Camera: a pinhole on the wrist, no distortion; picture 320 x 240 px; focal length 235.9 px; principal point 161.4 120.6 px. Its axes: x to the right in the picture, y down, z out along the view. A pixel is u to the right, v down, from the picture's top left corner.
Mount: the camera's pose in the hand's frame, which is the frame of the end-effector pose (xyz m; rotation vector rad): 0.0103 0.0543 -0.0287 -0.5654 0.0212 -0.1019
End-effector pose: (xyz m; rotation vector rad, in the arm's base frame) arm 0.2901 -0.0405 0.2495 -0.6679 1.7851 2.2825
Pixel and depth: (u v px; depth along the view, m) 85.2 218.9 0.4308
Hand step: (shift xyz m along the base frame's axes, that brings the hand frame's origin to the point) -0.1547 0.1178 0.4783
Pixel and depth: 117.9 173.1 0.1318
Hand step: -0.0719 0.0232 0.1476
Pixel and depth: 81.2 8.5 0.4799
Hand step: -0.0416 0.4580 0.2769
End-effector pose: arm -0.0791 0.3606 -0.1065 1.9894 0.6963 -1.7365
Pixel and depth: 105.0 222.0 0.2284
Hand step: 0.0714 -0.2786 0.0029
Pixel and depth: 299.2 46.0 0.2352
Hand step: -0.0875 -0.1932 -0.1819
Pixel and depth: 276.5 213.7 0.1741
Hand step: 0.0661 -0.1937 -0.1238
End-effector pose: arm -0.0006 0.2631 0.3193 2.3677 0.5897 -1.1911
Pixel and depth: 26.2 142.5 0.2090
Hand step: -0.0345 -0.2510 0.0403
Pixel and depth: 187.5 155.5 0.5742
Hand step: 0.0267 -0.5526 -0.2364
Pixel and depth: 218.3 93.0 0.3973
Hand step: -0.0296 -0.3371 -0.2405
